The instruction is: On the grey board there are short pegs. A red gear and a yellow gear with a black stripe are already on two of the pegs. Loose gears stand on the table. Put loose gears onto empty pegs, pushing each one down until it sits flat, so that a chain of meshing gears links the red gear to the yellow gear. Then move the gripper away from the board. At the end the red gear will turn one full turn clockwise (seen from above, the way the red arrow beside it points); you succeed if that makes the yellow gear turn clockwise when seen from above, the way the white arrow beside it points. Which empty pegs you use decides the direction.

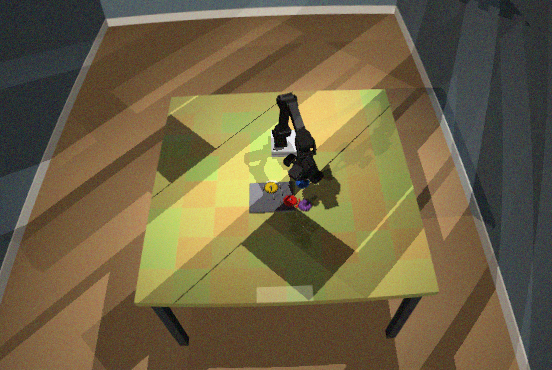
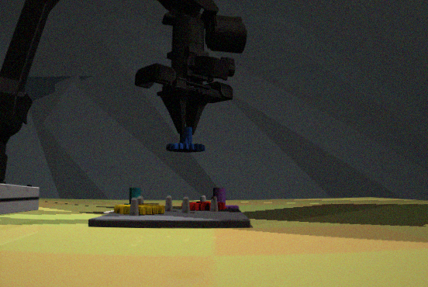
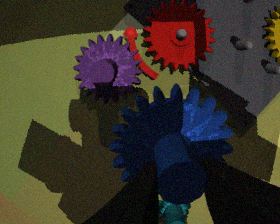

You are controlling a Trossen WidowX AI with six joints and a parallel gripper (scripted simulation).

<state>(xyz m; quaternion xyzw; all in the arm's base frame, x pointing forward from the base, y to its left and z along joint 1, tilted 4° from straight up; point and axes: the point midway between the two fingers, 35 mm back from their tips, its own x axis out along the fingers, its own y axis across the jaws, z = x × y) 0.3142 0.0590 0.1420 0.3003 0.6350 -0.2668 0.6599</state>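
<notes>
Right now the grey board is 150 mm to the right of my gripper tip, 130 mm below it and 10 mm behind it. Also, from my gripper tip: blue gear (10 mm below); purple gear (110 mm below, 60 mm ahead); red gear (110 mm below, 60 mm to the right, 30 mm ahead).
</notes>
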